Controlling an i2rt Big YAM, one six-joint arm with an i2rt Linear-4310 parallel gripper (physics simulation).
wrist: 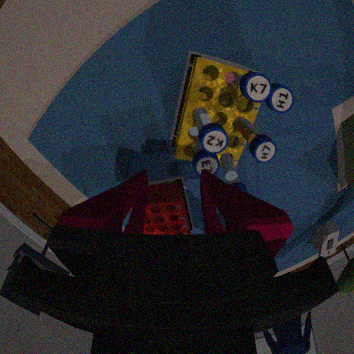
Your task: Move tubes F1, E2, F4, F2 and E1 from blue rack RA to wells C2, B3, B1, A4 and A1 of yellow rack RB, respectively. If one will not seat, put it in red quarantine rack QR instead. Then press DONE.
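Places are measured from the arm's base along level axes (x down, y back, z left), in centimetres.
Where they show: gripper, between the fingertips: (173, 176).
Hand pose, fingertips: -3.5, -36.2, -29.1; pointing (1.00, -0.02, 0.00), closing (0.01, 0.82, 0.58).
Things, the pixels of their top centre, and the offset from my fingertips, as dx, dy, dz. "pt": a spot on its surface instead. Level surfaces: height alone.
- Yellow rack RB, centre of its top: (220, 118) +10.2, +4.9, +2.2
- K7, a spot on its surface: (257, 88) pt +2.7, +8.5, -1.5
- looks like H1, centre of its top: (283, 100) +2.7, +10.2, +0.5
- K2, a spot on its surface: (214, 138) pt +2.7, +3.6, +0.4
- looks like H7, a spot on its surface: (264, 149) pt +2.7, +7.0, +3.7
- blue cap, a spot on its surface: (240, 187) pt +3.0, +3.4, +6.7
- Red rack QR, centre of its top: (162, 228) +10.2, -12.8, +14.4
- blue mat, height of its surface: dx +15.5
- small pale box, a spot on its surface: (327, 241) pt +10.3, +19.6, +51.8
Yellow rack RB (186, 134) stands ahead of the fingers, tilted in view. Several blue-capped tubes stand in or over it, leaning outward in view: K7 (257, 88), one that looks like H1 (282, 98), K2 (214, 138), one that looks like H7 (264, 149), and one whose label starts with E (206, 163), partly hidden near the right fingertip. Another blue cap (240, 187) is mostly hidden behind the right finger. Empty wells show at the rack's far left. Red rack QR (162, 191) shows between and below the fingers. My gripper (173, 176) is open and empty, above the racks. Blue rack RA does not show.
A blue mat (100, 110) with a pale border lies under the racks. A pale-edged container (341, 172) with a dark green inside is at the right edge. A small pale box (327, 241) with a dark square is at the lower right.
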